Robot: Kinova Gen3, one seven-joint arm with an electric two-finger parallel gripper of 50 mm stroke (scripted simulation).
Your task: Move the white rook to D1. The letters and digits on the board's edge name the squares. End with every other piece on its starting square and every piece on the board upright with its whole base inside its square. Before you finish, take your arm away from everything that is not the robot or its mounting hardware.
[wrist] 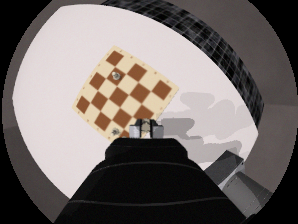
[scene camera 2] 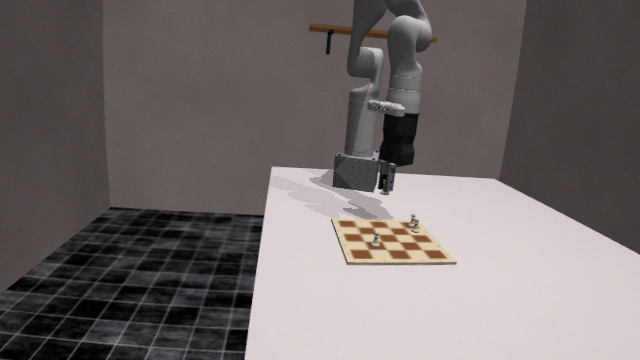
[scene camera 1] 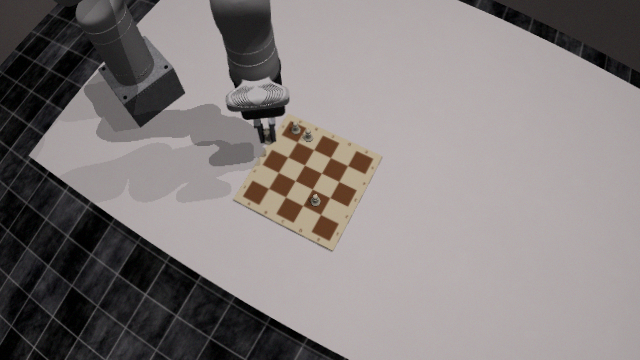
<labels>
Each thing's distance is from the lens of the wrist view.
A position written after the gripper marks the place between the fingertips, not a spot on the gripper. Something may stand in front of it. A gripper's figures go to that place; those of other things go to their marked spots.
gripper (wrist: 145,125): 0.18 m
chessboard (wrist: 104,103): 0.28 m
</labels>
